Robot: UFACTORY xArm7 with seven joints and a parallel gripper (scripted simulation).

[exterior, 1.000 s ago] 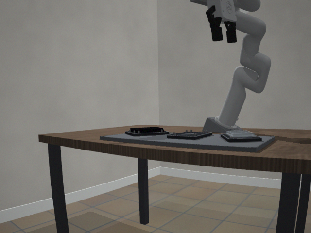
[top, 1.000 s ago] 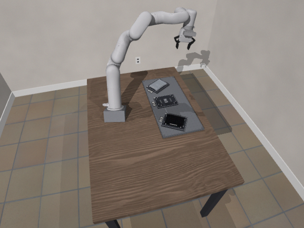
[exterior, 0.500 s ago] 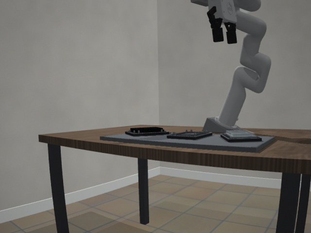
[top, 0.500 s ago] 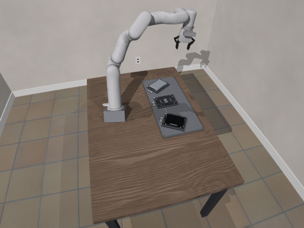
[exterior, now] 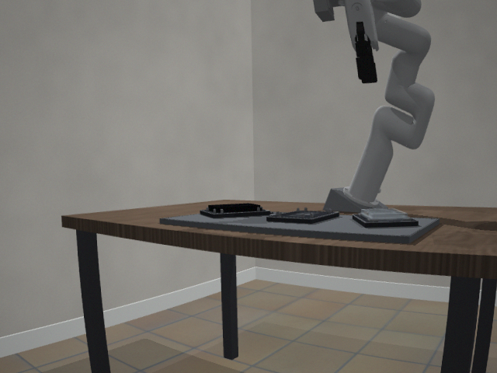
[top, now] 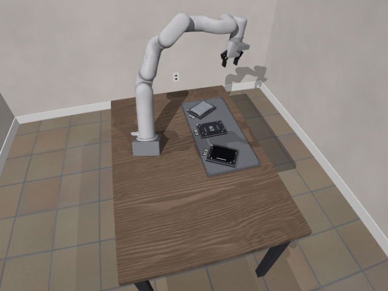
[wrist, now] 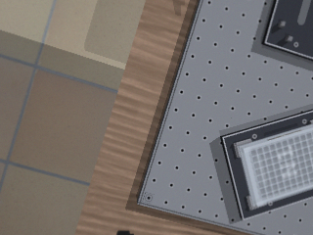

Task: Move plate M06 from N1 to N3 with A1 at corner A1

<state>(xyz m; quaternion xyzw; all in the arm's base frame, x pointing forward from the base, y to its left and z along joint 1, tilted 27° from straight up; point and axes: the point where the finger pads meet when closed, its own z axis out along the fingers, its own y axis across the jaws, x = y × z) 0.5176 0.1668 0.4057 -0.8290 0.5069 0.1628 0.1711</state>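
My hand is 17 cm past the clear well plate, 6 cm to the left of it and 28 cm above it. From my hand the other things lie so: nest N1 (17 cm behind, 6 cm to the right, 29 cm below); then nest N3 (14 cm behind, 27 cm to the right, 29 cm below); then grey perforated deck (11 cm behind, 27 cm to the right, 30 cm below).
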